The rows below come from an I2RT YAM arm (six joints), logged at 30 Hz.
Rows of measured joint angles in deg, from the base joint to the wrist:
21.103 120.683 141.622 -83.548 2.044 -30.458
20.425 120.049 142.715 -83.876 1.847 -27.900
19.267 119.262 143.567 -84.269 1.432 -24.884
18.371 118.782 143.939 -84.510 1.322 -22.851
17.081 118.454 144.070 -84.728 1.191 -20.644
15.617 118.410 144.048 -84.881 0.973 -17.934
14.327 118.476 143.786 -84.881 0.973 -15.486
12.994 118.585 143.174 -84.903 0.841 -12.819
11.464 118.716 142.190 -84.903 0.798 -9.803
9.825 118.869 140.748 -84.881 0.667 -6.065
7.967 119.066 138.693 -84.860 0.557 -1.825
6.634 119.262 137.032 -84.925 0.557 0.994
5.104 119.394 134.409 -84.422 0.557 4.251
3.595 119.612 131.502 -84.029 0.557 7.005
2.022 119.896 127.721 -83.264 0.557 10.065
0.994 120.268 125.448 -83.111 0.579 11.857
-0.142 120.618 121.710 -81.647 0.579 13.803
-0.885 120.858 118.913 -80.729 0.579 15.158
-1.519 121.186 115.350 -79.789 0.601 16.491
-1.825 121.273 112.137 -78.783 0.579 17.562
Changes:
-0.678 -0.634 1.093 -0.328 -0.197 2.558
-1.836 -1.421 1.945 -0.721 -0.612 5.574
-2.732 -1.901 2.317 -0.962 -0.722 7.607
-4.022 -2.229 2.448 -1.180 -0.853 9.814
-5.486 -2.273 2.426 -1.333 -1.071 12.524
-6.776 -2.207 2.164 -1.333 -1.071 14.972
-8.109 -2.098 1.552 -1.355 -1.203 17.639
-9.639 -1.967 0.568 -1.355 -1.246 20.655
-11.278 -1.814 -0.874 -1.333 -1.377 24.393
-13.136 -1.617 -2.929 -1.312 -1.487 28.633
-14.469 -1.421 -4.590 -1.377 -1.487 31.452
-15.999 -1.289 -7.213 -0.874 -1.487 34.709
-17.508 -1.071 -10.120 -0.481 -1.487 37.463
-19.081 -0.787 -13.901 0.284 -1.487 40.523
-20.109 -0.415 -16.174 0.437 -1.465 42.315
-21.245 -0.065 -19.912 1.901 -1.465 44.261
-21.988 0.175 -22.709 2.819 -1.465 45.616
-22.622 0.503 -26.272 3.759 -1.443 46.949
-22.928 0.590 -29.485 4.765 -1.465 48.020

